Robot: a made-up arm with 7 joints.
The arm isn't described. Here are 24 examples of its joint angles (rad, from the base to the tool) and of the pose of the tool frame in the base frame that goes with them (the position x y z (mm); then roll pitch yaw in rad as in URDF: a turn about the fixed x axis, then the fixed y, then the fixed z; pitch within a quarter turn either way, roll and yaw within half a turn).
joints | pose
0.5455 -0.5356 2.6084 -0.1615 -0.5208 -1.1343 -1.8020 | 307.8 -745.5 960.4 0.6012 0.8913 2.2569
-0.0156 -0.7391 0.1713 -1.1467 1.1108 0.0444 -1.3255 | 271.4 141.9 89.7 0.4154 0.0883 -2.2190
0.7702 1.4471 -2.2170 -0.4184 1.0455 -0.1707 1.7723 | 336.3 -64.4 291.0 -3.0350 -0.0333 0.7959
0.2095 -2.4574 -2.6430 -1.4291 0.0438 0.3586 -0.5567 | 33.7 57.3 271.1 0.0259 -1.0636 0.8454
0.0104 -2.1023 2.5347 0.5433 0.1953 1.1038 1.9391 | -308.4 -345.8 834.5 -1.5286 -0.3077 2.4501
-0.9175 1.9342 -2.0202 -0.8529 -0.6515 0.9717 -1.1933 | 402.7 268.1 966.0 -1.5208 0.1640 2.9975
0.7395 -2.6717 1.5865 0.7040 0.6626 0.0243 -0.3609 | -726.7 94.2 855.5 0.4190 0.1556 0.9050
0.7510 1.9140 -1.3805 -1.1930 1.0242 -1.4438 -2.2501 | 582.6 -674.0 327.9 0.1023 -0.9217 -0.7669
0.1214 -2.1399 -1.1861 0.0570 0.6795 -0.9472 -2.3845 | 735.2 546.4 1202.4 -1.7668 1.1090 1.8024
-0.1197 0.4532 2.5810 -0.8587 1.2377 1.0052 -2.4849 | -420.8 -276.7 1050.7 -0.4297 -0.7273 -1.3616
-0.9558 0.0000 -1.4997 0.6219 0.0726 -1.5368 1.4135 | 33.4 -247.6 798.6 2.4831 -0.8550 -0.4252
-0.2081 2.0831 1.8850 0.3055 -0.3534 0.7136 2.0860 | -445.7 360.4 1001.4 1.3108 -0.0098 -2.6641
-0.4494 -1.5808 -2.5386 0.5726 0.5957 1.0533 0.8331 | 83.8 -425.7 1469.0 0.2380 1.0069 -2.8297
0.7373 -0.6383 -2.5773 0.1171 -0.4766 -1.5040 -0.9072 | 319.8 -366.9 222.3 0.3913 -0.9803 2.8682
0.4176 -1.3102 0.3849 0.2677 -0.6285 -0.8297 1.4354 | -231.3 120.9 510.1 -2.8597 0.3639 1.1444
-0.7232 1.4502 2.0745 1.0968 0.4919 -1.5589 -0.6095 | -46.0 122.5 1429.0 2.2804 0.0111 3.1102
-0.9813 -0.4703 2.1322 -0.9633 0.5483 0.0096 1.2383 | -640.4 -536.9 756.1 2.6152 0.4642 0.1615
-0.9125 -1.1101 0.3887 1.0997 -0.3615 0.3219 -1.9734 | -520.1 430.0 108.9 0.9604 0.0257 0.5214
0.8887 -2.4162 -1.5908 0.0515 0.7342 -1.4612 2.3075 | 707.7 134.5 596.8 -0.5226 0.8131 1.0801
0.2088 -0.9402 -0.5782 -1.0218 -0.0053 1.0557 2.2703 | 268.1 258.6 600.8 3.1055 -1.0816 -0.4049
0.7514 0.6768 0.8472 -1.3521 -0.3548 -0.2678 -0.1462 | 495.6 -589.2 1131.5 -2.1520 0.5609 2.0395
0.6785 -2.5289 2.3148 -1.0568 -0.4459 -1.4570 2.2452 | -138.2 -46.6 595.7 2.0702 0.6602 0.3332
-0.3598 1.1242 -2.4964 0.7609 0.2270 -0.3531 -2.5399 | 607.8 131.6 760.7 0.4951 -1.1480 0.2478
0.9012 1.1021 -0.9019 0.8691 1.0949 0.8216 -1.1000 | -379.8 -697.9 316.3 -1.2620 -0.1181 -0.5324
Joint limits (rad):
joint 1: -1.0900..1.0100
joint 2: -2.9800..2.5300
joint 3: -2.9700..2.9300
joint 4: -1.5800..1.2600
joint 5: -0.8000..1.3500
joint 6: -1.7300..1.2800
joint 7: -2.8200..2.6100
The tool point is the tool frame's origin. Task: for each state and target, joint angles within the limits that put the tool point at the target. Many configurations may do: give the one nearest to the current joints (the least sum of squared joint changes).
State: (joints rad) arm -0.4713 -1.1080 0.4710 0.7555 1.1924 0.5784 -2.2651
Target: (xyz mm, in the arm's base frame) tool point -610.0 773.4 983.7
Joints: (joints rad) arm -0.4166 -1.9156 0.3957 0.9307 1.0609 0.5955 -2.0725
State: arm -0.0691 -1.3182 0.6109 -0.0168 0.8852 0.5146 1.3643
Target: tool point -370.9 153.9 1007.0
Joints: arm 0.9474 -1.3782 1.0227 0.2531 0.9780 0.4687 1.8092
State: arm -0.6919 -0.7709 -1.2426 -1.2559 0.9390 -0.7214 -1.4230
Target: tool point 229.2 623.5 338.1
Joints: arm -0.5833 -0.7410 -0.8314 -0.6519 1.2927 -1.5061 -1.2019
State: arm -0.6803 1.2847 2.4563 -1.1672 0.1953 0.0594 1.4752
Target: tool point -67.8 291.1 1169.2
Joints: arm -0.5516 1.7800 2.8967 -1.3008 -0.0517 -0.1235 1.7193
